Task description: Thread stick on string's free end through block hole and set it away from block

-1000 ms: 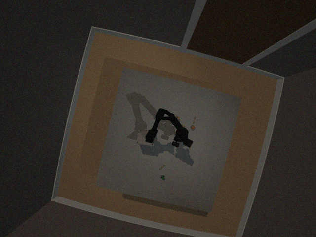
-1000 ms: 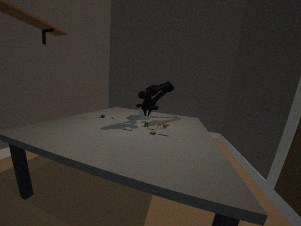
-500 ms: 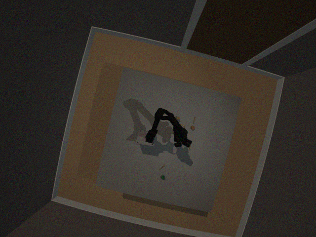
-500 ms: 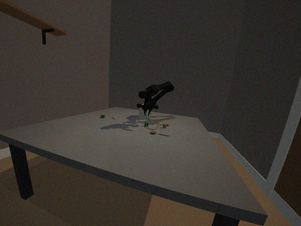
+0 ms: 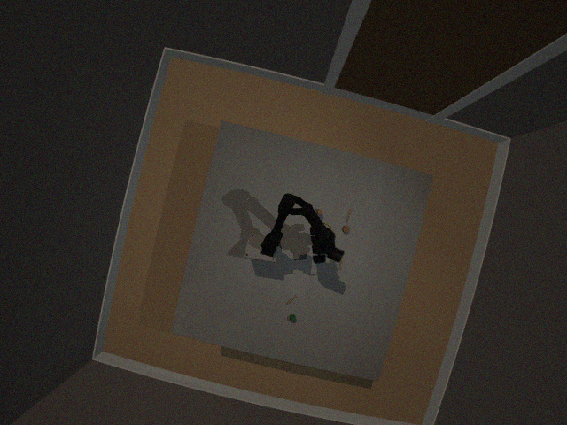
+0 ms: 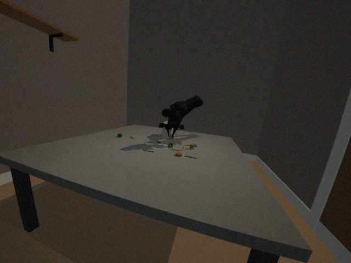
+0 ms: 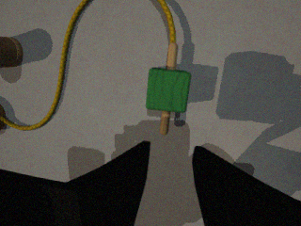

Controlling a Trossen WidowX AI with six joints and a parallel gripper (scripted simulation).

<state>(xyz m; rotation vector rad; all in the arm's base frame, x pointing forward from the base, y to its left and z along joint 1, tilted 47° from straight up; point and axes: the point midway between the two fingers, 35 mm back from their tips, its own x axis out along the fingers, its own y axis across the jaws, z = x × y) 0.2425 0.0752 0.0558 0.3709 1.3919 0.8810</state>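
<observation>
My gripper tip is now 50 mm above the green cube, 20 mm short of it and 10 mm to the right of it. Also, from my gripper tip: wooden disc 170 mm ahead, 110 mm to the left, 60 mm below; then thin wooden stick 60 mm below, 40 mm ahead, 10 mm to the left.
</observation>
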